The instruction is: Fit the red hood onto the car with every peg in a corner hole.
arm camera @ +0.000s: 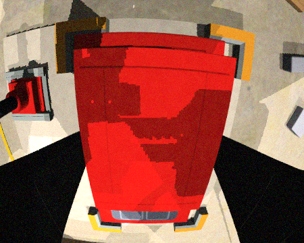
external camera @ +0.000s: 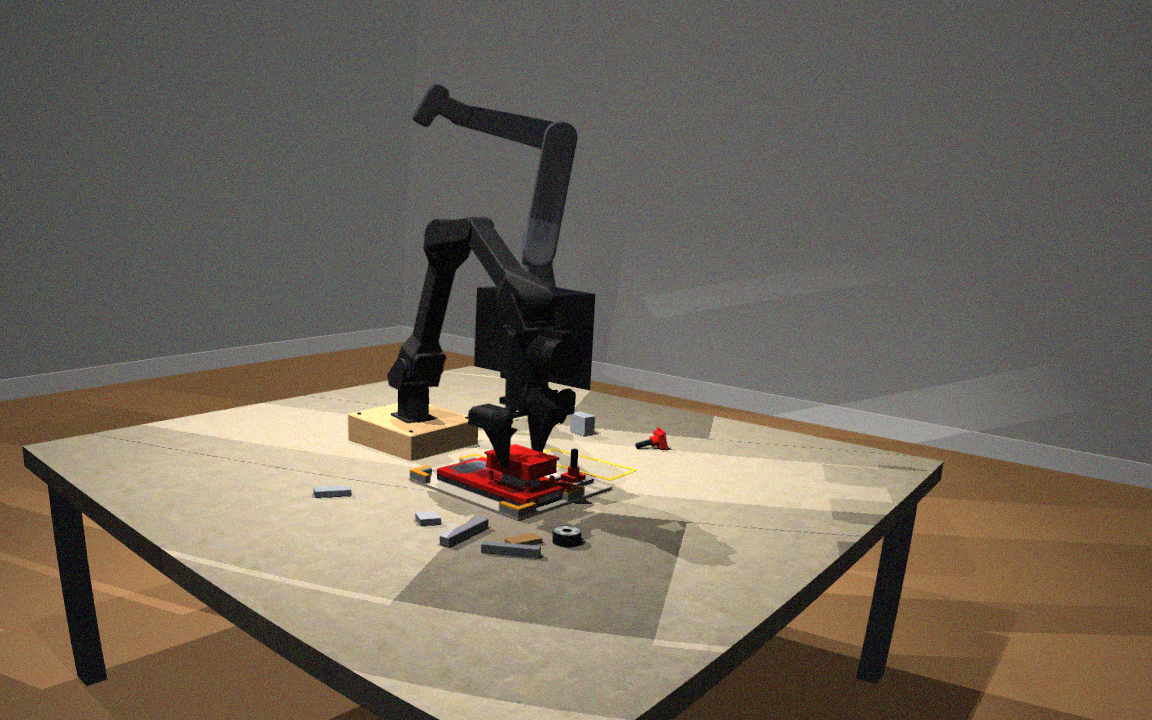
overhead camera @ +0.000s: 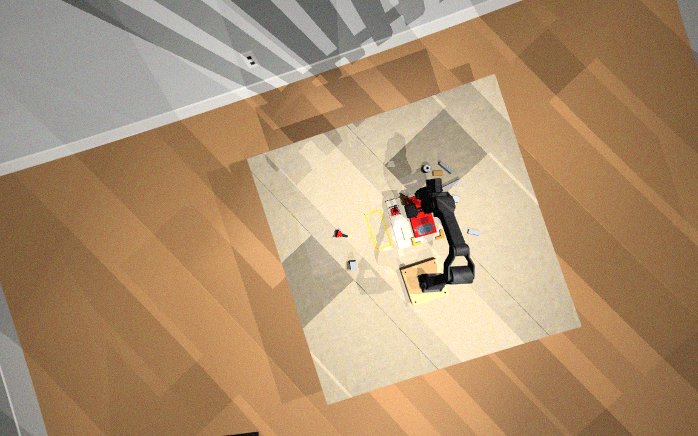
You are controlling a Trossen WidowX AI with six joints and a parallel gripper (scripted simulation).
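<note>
My gripper tip is now 30 mm above the grey engine block. From my gripper tip the other things lie so: wheel (190 mm ahead, 60 mm to the right, 50 mm below); red hood (10 mm above); wooden chip (160 mm ahead, 120 mm to the right, 50 mm below).
</note>
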